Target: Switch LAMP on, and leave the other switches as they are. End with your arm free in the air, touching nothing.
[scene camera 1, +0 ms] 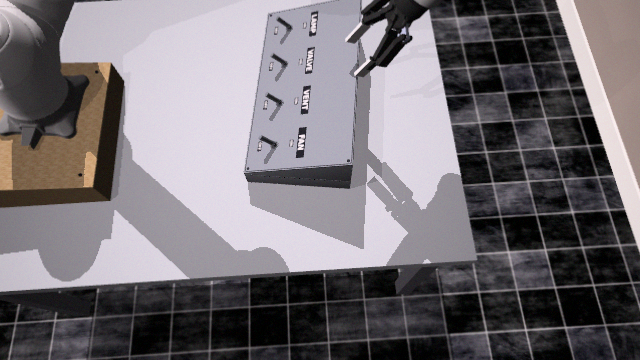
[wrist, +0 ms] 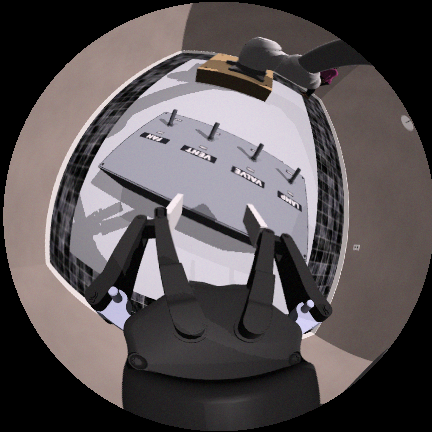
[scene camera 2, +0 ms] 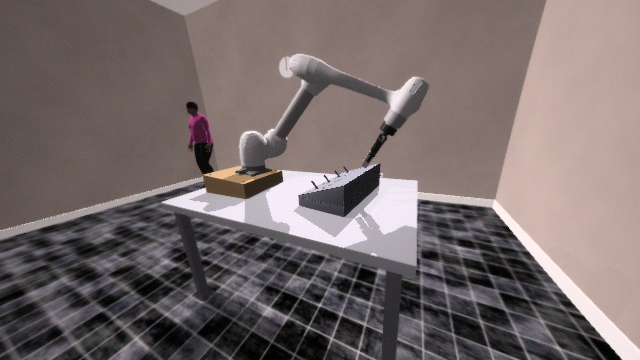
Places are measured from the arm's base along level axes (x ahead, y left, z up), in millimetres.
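Where they show: gripper, between the fingertips: point(scene camera 1: 354, 58) point(wrist: 213, 207) point(scene camera 2: 364, 164); arm's base, origin of its link: point(scene camera 1: 45, 105) point(wrist: 248, 70) point(scene camera 2: 254, 171).
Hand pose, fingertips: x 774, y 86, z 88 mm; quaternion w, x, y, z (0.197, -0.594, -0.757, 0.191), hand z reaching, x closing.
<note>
Things, the pixels of their centre, and the offset from my fingertips. Level surfaces: height alone.
- grey sloped switch panel, middle of its body: point(wrist: 219, 172) point(scene camera 1: 308, 90) point(scene camera 2: 344, 185) 115 mm back, 6 mm right, 130 mm down
- LAMP lever, middle of its body: point(wrist: 295, 174) point(scene camera 1: 283, 22) point(scene camera 2: 345, 169) 186 mm back, 178 mm left, 82 mm down
- VALVE lever, middle of its body: point(wrist: 257, 150) point(scene camera 1: 278, 58) 194 mm back, 59 mm left, 82 mm down
- VENT lever, middle of its body: point(wrist: 213, 129) point(scene camera 1: 272, 98) 201 mm back, 61 mm right, 82 mm down
- FAN lever, middle of its body: point(scene camera 1: 267, 140) point(wrist: 172, 116) 209 mm back, 181 mm right, 82 mm down
- white table, height of its surface: 189 mm down
A grey sloped switch panel point(scene camera 1: 332, 115) point(scene camera 2: 361, 189) point(wrist: 160, 170) stands on the table. The LAMP lever point(scene camera 1: 283, 23) point(scene camera 2: 345, 170) point(wrist: 295, 175) is at the far end in scene camera 1 and at the right in the wrist view. It leans to its OFF side, towards the arm's base. The VALVE lever point(scene camera 1: 279, 60) point(wrist: 257, 151), VENT lever point(scene camera 1: 274, 99) point(wrist: 213, 131) and FAN lever point(scene camera 1: 268, 142) point(wrist: 172, 117) lean the same way. My gripper point(scene camera 1: 359, 52) point(scene camera 2: 366, 163) point(wrist: 213, 207) is partly open and empty, near the panel's high edge, beyond the labels. Contact with that edge cannot be told.
The arm's base stands on a wooden block point(scene camera 1: 107, 145) point(scene camera 2: 225, 187) point(wrist: 232, 80), on the panel's lever side. The white table point(scene camera 1: 190, 120) point(scene camera 2: 400, 200) has its edge beyond the gripper. A person point(scene camera 2: 200, 130) in a pink top stands on the floor behind the table.
</note>
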